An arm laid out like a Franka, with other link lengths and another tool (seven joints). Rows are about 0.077 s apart.
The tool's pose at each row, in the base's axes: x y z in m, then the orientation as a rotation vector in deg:
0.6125, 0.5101, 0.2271, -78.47, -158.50, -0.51
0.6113, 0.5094, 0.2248, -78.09, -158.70, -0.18
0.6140, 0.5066, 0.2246, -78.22, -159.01, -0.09
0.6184, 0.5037, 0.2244, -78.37, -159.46, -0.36
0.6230, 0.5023, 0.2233, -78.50, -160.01, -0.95
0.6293, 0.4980, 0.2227, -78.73, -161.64, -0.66
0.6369, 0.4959, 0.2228, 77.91, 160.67, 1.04
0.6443, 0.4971, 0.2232, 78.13, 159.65, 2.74
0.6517, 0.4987, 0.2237, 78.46, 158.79, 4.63
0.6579, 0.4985, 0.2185, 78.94, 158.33, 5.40
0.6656, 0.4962, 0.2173, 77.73, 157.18, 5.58
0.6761, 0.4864, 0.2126, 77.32, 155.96, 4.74
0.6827, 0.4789, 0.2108, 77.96, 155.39, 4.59
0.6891, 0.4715, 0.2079, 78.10, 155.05, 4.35
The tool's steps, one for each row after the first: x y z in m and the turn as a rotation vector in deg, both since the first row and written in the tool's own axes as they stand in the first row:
0.0001, -0.0013, 0.0023, 0.19, -0.11, -0.27
-0.0038, -0.0009, 0.0023, 0.10, -0.43, -0.28
-0.0088, 0.0009, 0.0022, -0.27, -0.78, -0.33
-0.0127, 0.0037, 0.0031, -0.85, -1.11, -0.42
-0.0200, 0.0061, 0.0033, -1.36, -2.60, -0.75
-0.0263, 0.0109, 0.0027, -2.31, -3.96, -0.96
-0.0298, 0.0175, 0.0020, -3.66, -4.18, -0.58
-0.0330, 0.0243, 0.0012, -5.03, -4.16, -0.18
-0.0371, 0.0292, 0.0061, -5.57, -4.09, 0.22
-0.0437, 0.0340, 0.0069, -6.38, -5.43, -0.16
-0.0581, 0.0365, 0.0108, -6.49, -6.83, -0.04
-0.0681, 0.0372, 0.0121, -6.52, -7.07, 0.51
-0.0780, 0.0378, 0.0145, -6.50, -7.36, 0.69

